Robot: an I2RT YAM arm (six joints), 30 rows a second.
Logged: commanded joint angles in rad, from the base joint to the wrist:
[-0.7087, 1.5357, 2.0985, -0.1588, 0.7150, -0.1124]
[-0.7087, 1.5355, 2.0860, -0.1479, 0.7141, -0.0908]
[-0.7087, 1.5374, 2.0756, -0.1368, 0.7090, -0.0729]
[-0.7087, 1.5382, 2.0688, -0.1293, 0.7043, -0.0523]
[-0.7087, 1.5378, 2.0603, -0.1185, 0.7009, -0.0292]
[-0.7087, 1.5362, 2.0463, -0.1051, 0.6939, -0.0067]
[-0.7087, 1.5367, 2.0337, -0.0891, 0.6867, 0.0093]
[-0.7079, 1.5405, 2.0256, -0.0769, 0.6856, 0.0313]
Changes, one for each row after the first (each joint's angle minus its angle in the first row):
[0.0000, -0.0002, -0.0125, 0.0109, -0.0009, 0.0216]
[0.0000, 0.0017, -0.0229, 0.0220, -0.0060, 0.0395]
[0.0000, 0.0025, -0.0297, 0.0295, -0.0107, 0.0601]
[0.0000, 0.0021, -0.0382, 0.0403, -0.0141, 0.0832]
[0.0000, 0.0005, -0.0522, 0.0537, -0.0211, 0.1057]
[0.0000, 0.0010, -0.0648, 0.0697, -0.0283, 0.1217]
[0.0008, 0.0048, -0.0729, 0.0819, -0.0294, 0.1437]

